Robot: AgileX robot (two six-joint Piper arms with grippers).
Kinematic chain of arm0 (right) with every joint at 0, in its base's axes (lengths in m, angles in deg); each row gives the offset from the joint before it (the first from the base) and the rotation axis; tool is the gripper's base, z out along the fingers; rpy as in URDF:
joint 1: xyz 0 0 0.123 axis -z
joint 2: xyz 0 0 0 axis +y
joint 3: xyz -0.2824 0 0.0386 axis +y
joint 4: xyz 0.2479 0 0.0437 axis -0.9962 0 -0.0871
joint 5: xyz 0 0 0 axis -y
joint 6: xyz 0.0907 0 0.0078 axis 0.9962 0 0.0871
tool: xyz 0 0 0 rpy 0 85 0
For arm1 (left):
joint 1: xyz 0 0 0.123 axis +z
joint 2: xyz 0 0 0 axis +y
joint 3: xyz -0.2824 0 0.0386 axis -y
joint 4: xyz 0.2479 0 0.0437 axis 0.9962 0 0.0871
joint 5: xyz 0 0 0 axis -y
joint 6: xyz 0.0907 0 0.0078 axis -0.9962 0 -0.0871
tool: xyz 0 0 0 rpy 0 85 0
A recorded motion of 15 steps. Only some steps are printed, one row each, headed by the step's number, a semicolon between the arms.
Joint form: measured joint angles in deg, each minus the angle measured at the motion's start. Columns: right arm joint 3, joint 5, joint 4, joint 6, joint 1, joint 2; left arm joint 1, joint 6, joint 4, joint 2, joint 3, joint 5.
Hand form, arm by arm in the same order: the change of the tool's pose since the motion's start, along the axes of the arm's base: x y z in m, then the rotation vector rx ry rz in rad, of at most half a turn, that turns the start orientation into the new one. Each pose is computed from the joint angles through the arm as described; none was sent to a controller.
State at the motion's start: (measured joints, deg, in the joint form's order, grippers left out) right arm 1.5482 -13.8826 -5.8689 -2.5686 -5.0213 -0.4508; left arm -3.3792 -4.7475 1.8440 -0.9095 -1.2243 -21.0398
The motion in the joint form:
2: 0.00 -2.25 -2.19 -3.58 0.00 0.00; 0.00 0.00 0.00 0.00 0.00 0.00
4: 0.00 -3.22 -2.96 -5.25 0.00 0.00; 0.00 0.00 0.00 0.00 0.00 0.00
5: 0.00 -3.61 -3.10 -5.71 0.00 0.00; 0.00 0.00 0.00 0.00 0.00 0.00
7: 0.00 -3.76 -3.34 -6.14 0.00 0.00; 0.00 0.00 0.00 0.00 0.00 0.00
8: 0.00 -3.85 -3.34 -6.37 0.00 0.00; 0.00 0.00 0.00 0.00 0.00 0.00
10: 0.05 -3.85 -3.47 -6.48 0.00 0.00; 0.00 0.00 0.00 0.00 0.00 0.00
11: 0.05 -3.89 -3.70 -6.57 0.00 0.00; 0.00 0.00 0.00 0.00 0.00 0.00
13: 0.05 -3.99 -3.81 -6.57 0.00 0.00; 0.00 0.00 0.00 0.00 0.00 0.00
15: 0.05 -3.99 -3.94 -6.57 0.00 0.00; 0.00 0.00 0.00 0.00 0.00 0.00
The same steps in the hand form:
2: -0.0008 0.0013 -0.0034 -0.0267 0.0348 0.0193; 0.0000 0.0000 0.0000 0.0000 0.0000 0.0000
4: -0.0012 0.0018 -0.0048 -0.0432 0.0490 0.0289; 0.0000 0.0000 0.0000 0.0000 0.0000 0.0000
5: -0.0014 0.0019 -0.0054 -0.0491 0.0548 0.0319; 0.0000 0.0000 0.0000 0.0000 0.0000 0.0000
7: -0.0014 0.0021 -0.0056 -0.0525 0.0568 0.0343; 0.0000 0.0000 0.0000 0.0000 0.0000 0.0000
8: -0.0015 0.0021 -0.0057 -0.0565 0.0578 0.0354; 0.0000 0.0000 0.0000 0.0000 0.0000 0.0000
10: -0.0015 0.0022 -0.0060 -0.0562 0.0586 0.0361; 0.0000 0.0000 0.0000 0.0000 0.0000 0.0000
11: -0.0015 0.0023 -0.0061 -0.0538 0.0594 0.0369; 0.0000 0.0000 0.0000 0.0000 0.0000 0.0000
13: -0.0015 0.0023 -0.0062 -0.0520 0.0612 0.0374; 0.0000 0.0000 0.0000 0.0000 0.0000 0.0000
15: -0.0015 0.0024 -0.0062 -0.0498 0.0614 0.0377; 0.0000 0.0000 0.0000 0.0000 0.0000 0.0000

